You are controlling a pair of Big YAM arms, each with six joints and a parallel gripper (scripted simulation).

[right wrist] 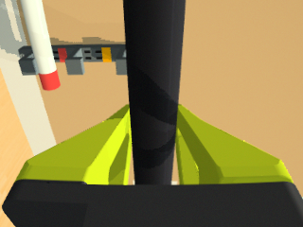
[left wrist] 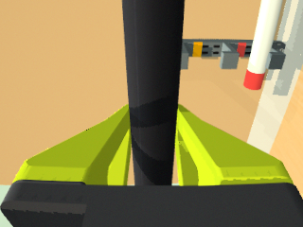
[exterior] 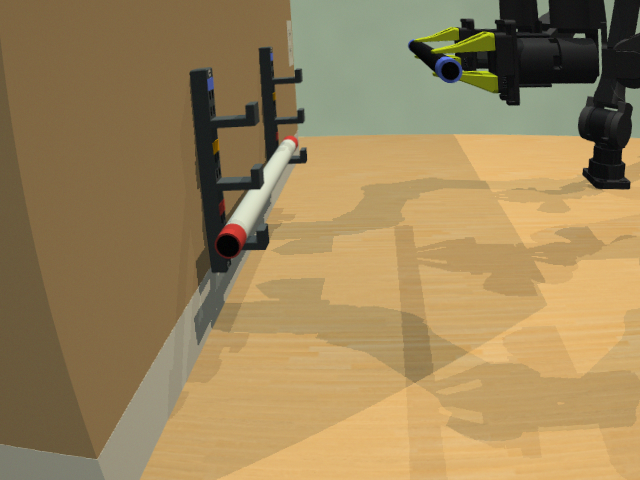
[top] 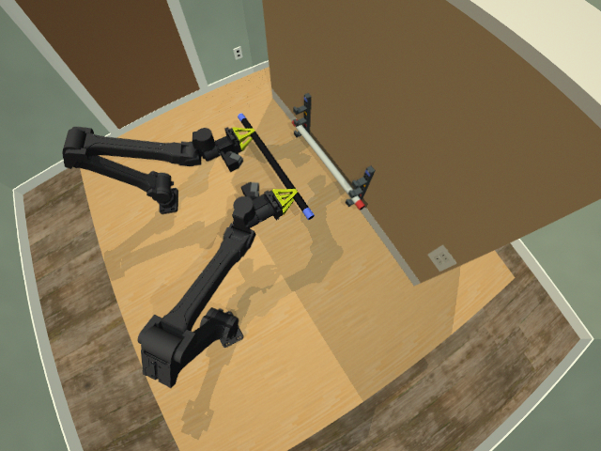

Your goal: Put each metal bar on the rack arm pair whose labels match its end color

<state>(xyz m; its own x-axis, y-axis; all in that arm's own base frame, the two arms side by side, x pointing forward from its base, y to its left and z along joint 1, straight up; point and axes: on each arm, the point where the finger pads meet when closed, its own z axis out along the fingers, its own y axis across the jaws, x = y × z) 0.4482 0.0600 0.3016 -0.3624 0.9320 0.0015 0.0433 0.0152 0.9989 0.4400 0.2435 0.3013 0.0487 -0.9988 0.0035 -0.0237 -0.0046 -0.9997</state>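
Right now my left hand is 150 mm to the left of the black bar. From my left hand the other things lie so: grey baseboard (290 mm ahead, 180 mm to the right, 270 mm below); brown wall (440 mm ahead, 170 mm to the right, 150 mm above).
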